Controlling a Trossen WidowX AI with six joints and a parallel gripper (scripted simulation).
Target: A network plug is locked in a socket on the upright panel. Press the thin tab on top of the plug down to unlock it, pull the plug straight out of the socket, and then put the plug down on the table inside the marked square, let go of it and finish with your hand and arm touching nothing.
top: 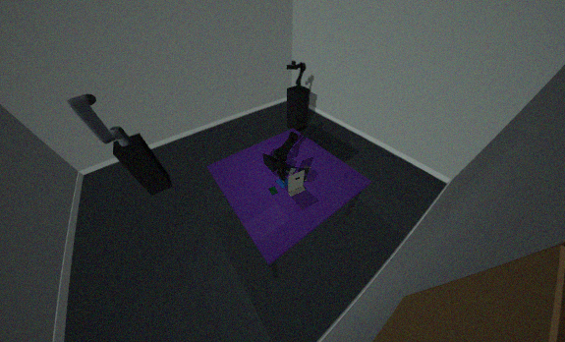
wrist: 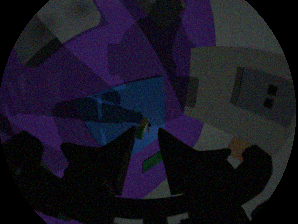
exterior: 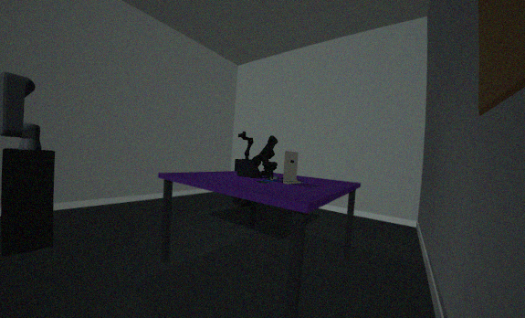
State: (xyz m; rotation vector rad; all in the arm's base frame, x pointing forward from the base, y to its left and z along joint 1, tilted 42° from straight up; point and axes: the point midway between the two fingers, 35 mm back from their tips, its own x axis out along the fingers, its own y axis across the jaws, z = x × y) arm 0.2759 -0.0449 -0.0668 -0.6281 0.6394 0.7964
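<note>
Right now my gripper tip is right at the network plug. The rest, counted from my gripper tip: pale upright panel (160 mm ahead, 90 mm above, 40 mm to the left); blue marked square (20 mm below).
</note>
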